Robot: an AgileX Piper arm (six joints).
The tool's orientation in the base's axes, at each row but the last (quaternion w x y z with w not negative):
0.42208, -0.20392, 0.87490, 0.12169
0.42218, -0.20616, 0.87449, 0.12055
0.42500, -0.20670, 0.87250, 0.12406
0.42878, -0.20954, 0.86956, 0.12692
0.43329, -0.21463, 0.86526, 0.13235
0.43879, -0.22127, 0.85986, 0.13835
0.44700, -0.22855, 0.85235, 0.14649
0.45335, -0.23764, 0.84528, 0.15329
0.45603, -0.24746, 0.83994, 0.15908
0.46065, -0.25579, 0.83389, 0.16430
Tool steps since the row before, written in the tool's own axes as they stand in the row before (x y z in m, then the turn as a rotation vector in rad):
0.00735, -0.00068, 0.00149, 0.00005, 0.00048, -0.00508
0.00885, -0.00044, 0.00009, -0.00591, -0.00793, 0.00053
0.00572, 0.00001, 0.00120, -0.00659, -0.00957, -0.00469
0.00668, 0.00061, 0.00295, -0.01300, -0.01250, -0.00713
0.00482, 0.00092, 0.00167, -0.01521, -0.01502, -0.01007
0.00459, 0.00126, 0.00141, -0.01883, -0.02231, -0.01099
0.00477, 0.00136, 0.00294, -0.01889, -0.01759, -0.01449
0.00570, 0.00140, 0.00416, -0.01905, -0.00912, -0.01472
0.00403, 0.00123, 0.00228, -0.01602, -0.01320, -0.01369
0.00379, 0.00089, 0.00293, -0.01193, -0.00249, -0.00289
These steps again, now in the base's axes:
-0.00278, -0.00190, -0.00674, -0.00375, -0.00154, 0.00310
-0.00468, -0.00265, -0.00705, 0.00733, -0.00529, 0.00404
-0.00234, -0.00098, -0.00526, 0.00487, -0.00861, 0.00769
-0.00188, 0.00001, -0.00708, 0.00806, -0.01053, 0.01415
-0.00186, 0.00026, -0.00483, 0.00842, -0.01338, 0.01756
-0.00203, 0.00051, -0.00450, 0.01331, -0.01914, 0.02072
-0.00103, 0.00126, -0.00553, 0.00845, -0.01669, 0.02294
-0.00059, 0.00165, -0.00698, 0.00379, -0.00964, 0.02357
-0.00098, 0.00105, -0.00457, 0.00539, -0.01333, 0.02029
-0.00020, 0.00118, -0.00472, 0.00477, -0.00022, 0.01158

